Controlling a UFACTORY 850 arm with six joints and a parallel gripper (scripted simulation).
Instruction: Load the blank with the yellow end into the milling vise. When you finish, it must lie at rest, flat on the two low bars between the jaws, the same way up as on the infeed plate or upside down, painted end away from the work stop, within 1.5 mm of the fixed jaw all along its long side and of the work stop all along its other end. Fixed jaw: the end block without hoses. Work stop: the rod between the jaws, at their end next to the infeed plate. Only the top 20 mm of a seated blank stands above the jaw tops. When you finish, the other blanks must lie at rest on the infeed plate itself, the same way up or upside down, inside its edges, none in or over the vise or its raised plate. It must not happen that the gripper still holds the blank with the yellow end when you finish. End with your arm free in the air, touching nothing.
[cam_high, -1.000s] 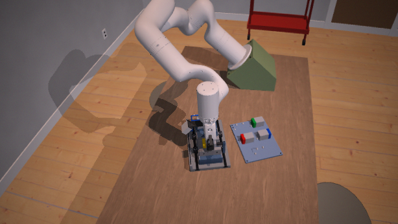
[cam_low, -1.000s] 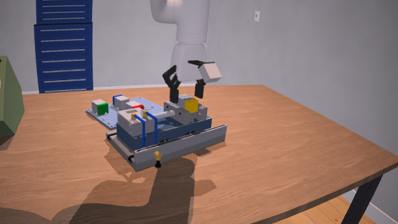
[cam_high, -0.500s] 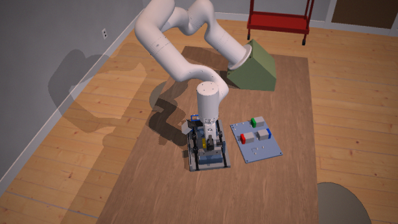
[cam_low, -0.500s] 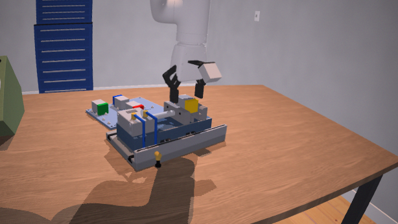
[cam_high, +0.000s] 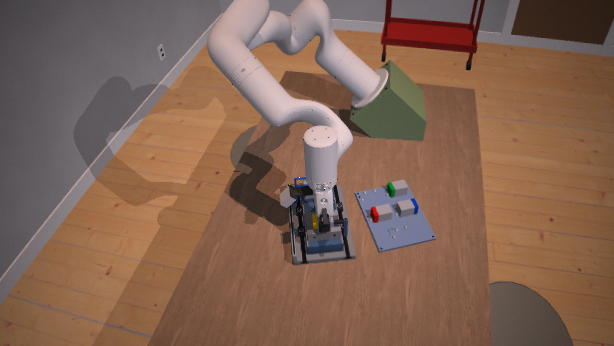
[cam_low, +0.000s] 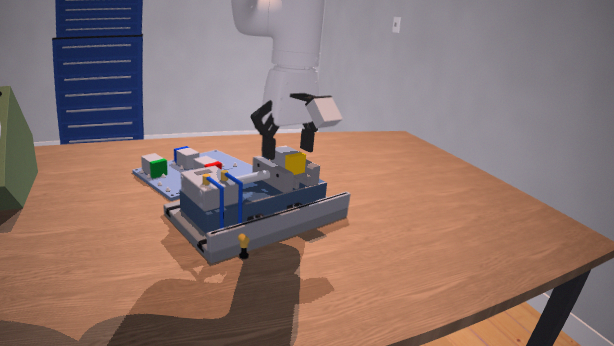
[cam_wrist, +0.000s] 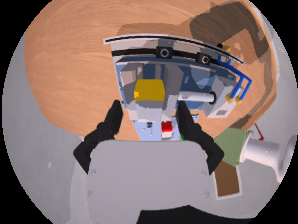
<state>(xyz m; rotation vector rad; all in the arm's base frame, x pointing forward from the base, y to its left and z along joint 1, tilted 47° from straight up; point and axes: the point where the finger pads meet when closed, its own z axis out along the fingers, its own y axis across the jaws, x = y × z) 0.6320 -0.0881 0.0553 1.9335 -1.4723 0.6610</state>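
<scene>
Now: hand 2 cm above the yellow-ended blank. Round my hand: red-ended blank 12 cm behind, 18 cm to the left, 9 cm below; then fixed jaw 3 cm ahead, 1 cm to the left, 4 cm below; then milling vise 7 cm behind, 2 cm to the right, 8 cm below.
</scene>
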